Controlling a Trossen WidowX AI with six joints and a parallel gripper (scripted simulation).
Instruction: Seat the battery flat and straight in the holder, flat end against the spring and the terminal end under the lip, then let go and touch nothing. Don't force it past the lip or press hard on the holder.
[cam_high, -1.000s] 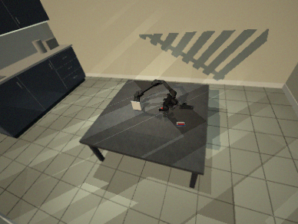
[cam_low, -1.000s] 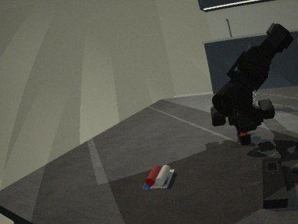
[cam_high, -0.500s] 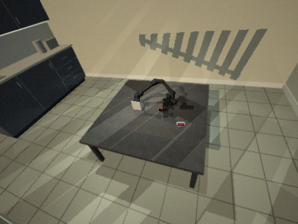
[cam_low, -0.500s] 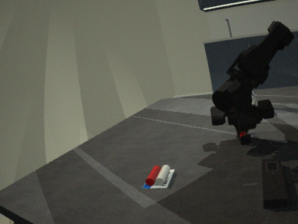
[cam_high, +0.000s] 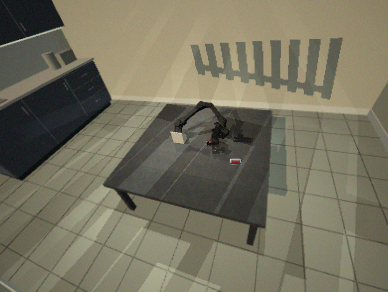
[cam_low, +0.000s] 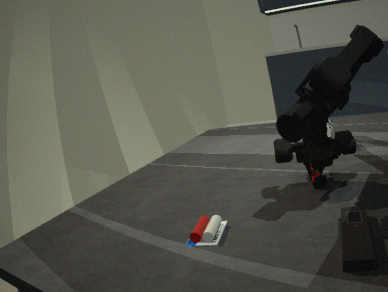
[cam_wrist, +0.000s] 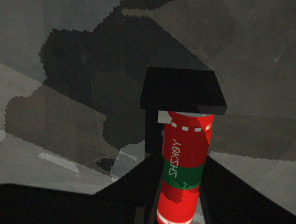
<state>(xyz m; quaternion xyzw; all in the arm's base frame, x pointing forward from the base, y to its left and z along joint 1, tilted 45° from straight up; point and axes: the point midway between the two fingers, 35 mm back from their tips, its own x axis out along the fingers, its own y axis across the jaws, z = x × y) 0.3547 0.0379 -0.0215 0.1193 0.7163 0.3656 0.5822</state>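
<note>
My gripper tip is 10 mm below the battery. The rest, counted from my gripper tip: black block: 260 mm ahead, 100 mm to the left.
</note>
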